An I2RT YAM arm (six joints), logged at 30 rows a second.
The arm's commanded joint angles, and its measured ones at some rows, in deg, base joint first. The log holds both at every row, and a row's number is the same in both.
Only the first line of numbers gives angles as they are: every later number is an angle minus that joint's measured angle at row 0.
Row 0, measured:
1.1 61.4 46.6 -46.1 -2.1 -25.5
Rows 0 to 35, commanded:
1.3 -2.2 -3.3 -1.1 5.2 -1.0
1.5 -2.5 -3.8 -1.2 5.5 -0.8
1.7 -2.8 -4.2 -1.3 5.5 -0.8
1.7 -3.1 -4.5 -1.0 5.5 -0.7
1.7 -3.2 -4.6 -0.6 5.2 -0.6
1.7 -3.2 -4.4 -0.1 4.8 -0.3
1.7 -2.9 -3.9 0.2 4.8 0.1
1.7 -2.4 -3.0 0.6 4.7 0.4
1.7 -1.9 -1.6 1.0 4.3 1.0
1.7 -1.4 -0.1 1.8 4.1 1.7
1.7 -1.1 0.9 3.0 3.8 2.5
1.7 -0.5 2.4 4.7 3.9 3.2
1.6 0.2 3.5 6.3 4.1 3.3
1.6 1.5 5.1 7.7 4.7 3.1
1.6 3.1 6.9 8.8 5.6 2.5
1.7 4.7 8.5 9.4 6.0 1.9
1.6 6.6 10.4 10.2 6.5 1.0
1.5 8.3 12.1 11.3 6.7 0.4
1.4 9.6 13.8 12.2 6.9 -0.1
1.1 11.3 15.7 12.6 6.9 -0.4
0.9 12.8 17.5 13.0 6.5 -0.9
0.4 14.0 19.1 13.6 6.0 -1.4
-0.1 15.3 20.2 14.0 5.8 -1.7
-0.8 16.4 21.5 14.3 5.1 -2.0
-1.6 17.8 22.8 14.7 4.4 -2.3
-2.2 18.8 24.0 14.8 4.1 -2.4
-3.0 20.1 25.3 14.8 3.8 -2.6
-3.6 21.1 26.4 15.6 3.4 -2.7
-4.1 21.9 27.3 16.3 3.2 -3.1
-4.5 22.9 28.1 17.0 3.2 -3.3
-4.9 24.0 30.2 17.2 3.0 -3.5
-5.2 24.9 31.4 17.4 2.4 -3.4
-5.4 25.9 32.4 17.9 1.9 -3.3
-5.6 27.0 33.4 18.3 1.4 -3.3
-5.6 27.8 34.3 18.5 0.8 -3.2
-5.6 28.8 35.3 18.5 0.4 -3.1
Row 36, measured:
-4.3 27.4 31.4 16.4 -0.2 -2.6
